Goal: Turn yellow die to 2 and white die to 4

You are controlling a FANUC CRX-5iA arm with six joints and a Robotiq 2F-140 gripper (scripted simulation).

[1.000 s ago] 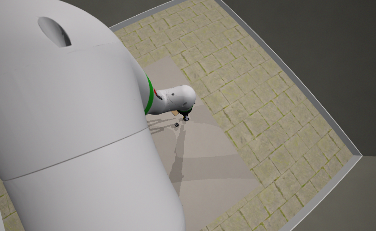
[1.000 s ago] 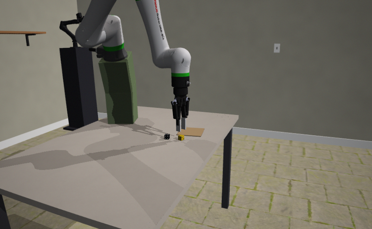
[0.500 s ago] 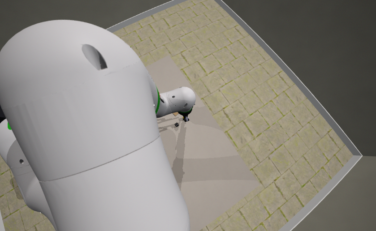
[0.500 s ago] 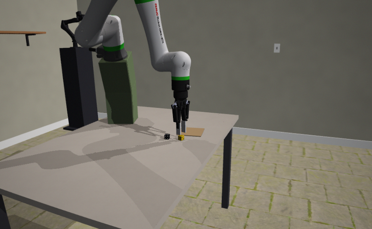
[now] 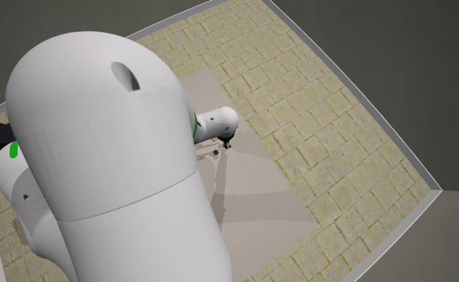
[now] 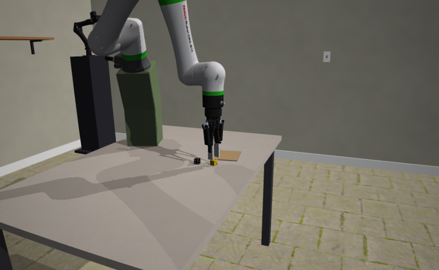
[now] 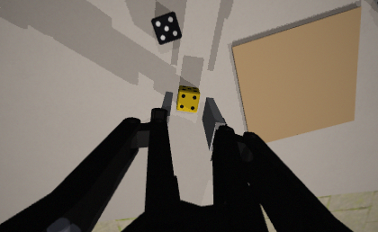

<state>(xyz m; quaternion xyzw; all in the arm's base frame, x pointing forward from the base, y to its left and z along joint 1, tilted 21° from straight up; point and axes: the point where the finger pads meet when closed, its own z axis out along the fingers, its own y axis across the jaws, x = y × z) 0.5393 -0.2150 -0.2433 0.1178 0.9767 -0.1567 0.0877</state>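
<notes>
Now: hand 5 cm above the yellow die. Round my hand: tan mat 14 cm to the left, 6 cm below; then white die 23 cm to the left, 8 cm behind, 5 cm below; then black die 8 cm behind, 5 cm below, 1 cm to the right.
</notes>
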